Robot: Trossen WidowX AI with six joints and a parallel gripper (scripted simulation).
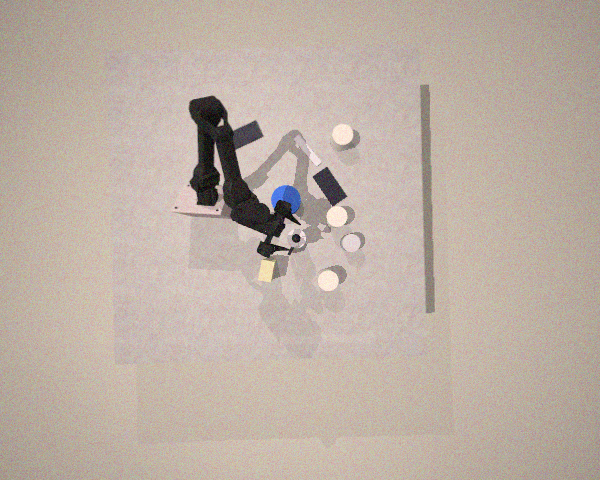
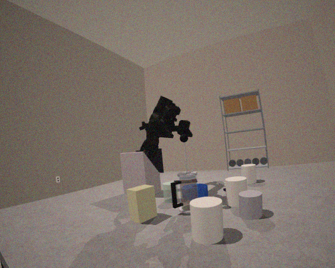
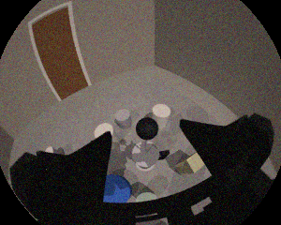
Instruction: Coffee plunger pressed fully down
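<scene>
Right now my gripper tip is 140 mm above the coffee press and 20 mm to the left of it. The rest, counted from my gripper tip: blue cylinder (250 mm below, 150 mm to the left, 50 mm behind); then yellow box (220 mm below, 140 mm to the right, 100 mm behind).
</scene>
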